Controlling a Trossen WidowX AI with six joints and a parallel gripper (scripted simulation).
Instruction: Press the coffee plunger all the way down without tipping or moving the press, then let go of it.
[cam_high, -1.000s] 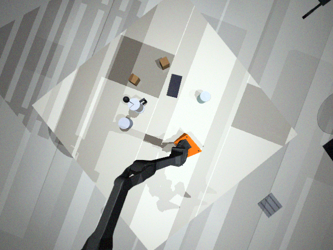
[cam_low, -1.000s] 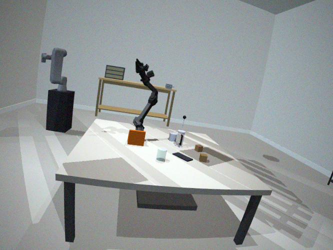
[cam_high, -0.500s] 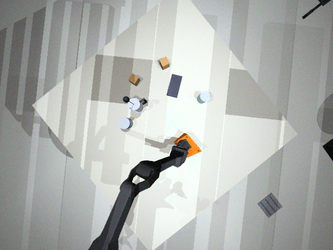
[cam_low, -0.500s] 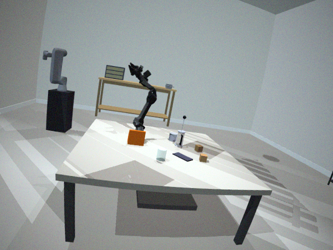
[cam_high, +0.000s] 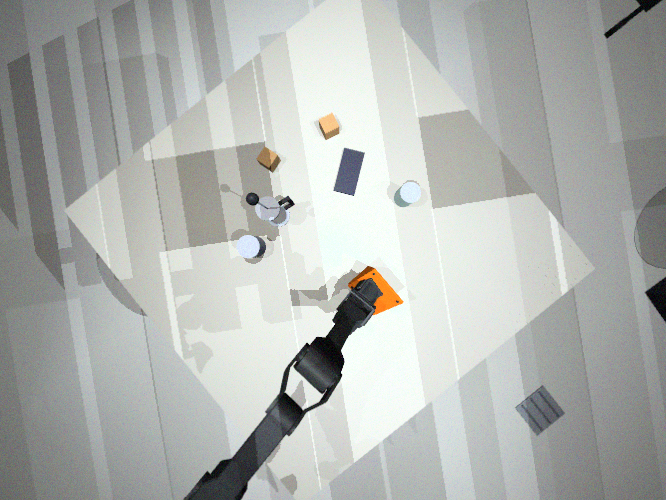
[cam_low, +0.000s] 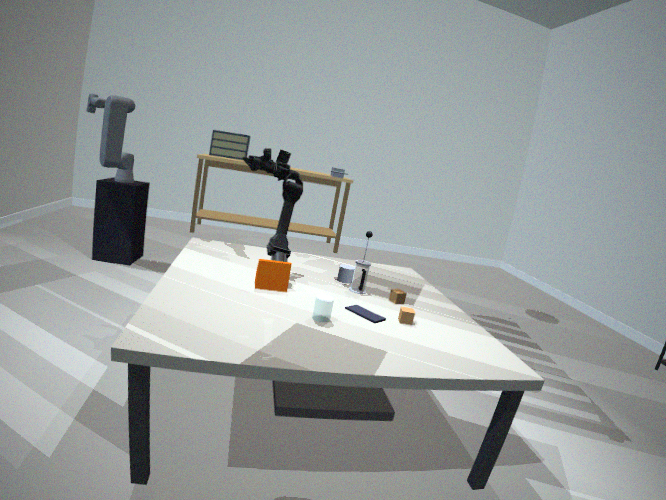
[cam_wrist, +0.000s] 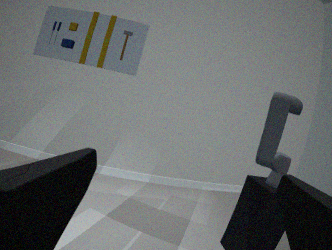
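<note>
My gripper tip is now 61 cm short of the coffee press, 42 cm to the left of it and 36 cm above it.
</note>
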